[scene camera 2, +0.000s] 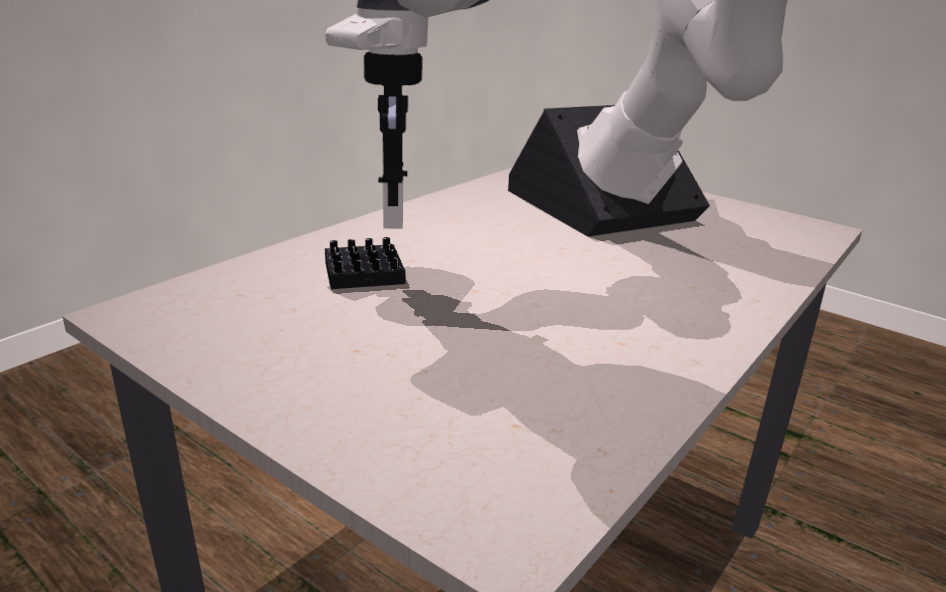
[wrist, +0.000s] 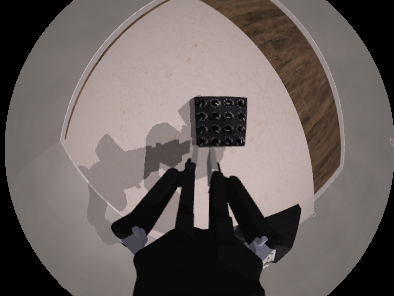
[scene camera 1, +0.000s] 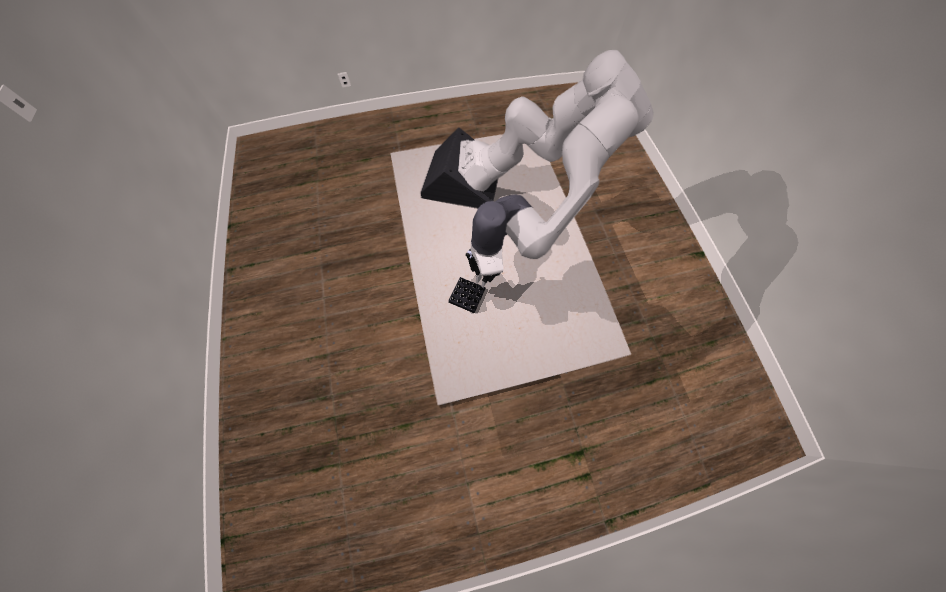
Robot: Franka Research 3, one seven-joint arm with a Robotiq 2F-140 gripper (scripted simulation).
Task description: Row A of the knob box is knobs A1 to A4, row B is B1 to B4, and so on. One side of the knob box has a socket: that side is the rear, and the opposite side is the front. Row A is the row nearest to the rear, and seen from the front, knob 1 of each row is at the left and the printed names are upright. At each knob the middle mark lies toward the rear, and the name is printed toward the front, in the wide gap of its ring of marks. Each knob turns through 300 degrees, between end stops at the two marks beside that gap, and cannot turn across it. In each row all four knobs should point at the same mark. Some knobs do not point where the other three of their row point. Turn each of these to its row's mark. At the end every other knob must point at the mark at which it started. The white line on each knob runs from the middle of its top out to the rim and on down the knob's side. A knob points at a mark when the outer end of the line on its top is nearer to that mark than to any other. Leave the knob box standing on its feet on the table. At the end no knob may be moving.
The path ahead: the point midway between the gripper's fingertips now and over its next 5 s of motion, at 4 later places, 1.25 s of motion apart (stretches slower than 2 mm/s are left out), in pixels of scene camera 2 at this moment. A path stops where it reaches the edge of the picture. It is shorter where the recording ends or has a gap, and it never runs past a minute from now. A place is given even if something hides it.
My gripper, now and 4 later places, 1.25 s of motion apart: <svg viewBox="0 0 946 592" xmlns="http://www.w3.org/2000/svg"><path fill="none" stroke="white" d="M393 224L395 249L395 257L393 255L387 234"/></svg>
